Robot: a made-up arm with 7 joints.
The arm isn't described. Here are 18 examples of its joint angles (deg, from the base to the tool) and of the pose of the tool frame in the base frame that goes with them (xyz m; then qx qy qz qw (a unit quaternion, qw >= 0)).
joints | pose
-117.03 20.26 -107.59 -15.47 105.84 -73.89 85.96 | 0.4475 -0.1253 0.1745 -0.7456 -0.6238 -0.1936 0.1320
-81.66 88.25 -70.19 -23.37 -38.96 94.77 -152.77 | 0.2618 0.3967 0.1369 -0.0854 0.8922 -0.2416 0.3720
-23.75 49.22 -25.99 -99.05 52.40 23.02 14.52 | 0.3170 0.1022 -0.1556 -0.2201 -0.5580 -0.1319 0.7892
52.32 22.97 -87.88 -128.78 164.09 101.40 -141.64 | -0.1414 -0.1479 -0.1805 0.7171 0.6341 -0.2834 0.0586
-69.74 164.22 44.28 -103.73 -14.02 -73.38 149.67 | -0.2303 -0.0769 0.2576 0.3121 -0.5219 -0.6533 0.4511
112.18 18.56 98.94 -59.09 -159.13 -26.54 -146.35 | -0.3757 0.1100 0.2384 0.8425 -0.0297 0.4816 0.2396
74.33 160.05 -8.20 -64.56 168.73 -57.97 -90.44 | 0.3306 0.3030 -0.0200 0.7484 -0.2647 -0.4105 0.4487
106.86 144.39 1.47 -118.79 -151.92 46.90 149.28 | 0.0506 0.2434 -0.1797 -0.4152 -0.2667 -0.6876 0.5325
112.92 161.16 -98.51 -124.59 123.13 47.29 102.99 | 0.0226 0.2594 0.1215 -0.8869 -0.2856 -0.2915 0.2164
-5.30 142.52 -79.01 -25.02 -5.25 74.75 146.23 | 0.0018 0.3701 0.3271 -0.8428 0.5224 -0.0084 0.1294
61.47 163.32 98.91 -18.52 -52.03 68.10 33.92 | 0.3786 0.1451 0.2858 0.8988 -0.3405 0.1942 0.1961
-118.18 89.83 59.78 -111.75 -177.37 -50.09 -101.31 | -0.1534 0.2519 0.1469 0.3739 0.7468 -0.1364 0.5328
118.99 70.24 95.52 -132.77 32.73 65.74 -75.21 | 0.0540 0.2405 0.0793 0.4505 0.3870 -0.6527 0.4704
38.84 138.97 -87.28 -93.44 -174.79 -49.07 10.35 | -0.0330 0.3747 0.0733 0.6641 -0.3682 0.4223 0.4951
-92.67 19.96 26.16 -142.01 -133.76 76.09 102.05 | 0.1286 0.0171 0.1848 0.0313 0.5091 -0.6172 0.5991
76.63 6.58 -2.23 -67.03 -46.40 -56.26 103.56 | -0.3172 0.0084 -0.3110 -0.3166 -0.1759 0.5197 0.7738
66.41 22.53 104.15 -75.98 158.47 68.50 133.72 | -0.3428 0.2529 -0.0025 0.8115 0.0830 -0.5140 0.2652
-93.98 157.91 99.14 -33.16 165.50 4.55 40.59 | -0.4313 0.2291 0.0303 0.6464 0.1664 0.6915 0.2764
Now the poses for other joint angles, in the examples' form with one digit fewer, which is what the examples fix.
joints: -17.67 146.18 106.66 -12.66 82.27 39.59 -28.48
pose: -0.115 0.239 0.419 0.047 -0.979 0.074 0.183
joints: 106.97 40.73 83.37 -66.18 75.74 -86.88 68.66
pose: -0.286 0.295 0.173 0.261 -0.920 -0.138 0.257
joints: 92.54 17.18 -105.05 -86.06 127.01 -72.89 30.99
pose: -0.310 -0.257 -0.013 0.236 0.246 0.846 0.411
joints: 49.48 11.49 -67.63 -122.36 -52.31 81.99 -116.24
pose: -0.069 -0.159 -0.238 0.144 0.062 -0.978 0.141
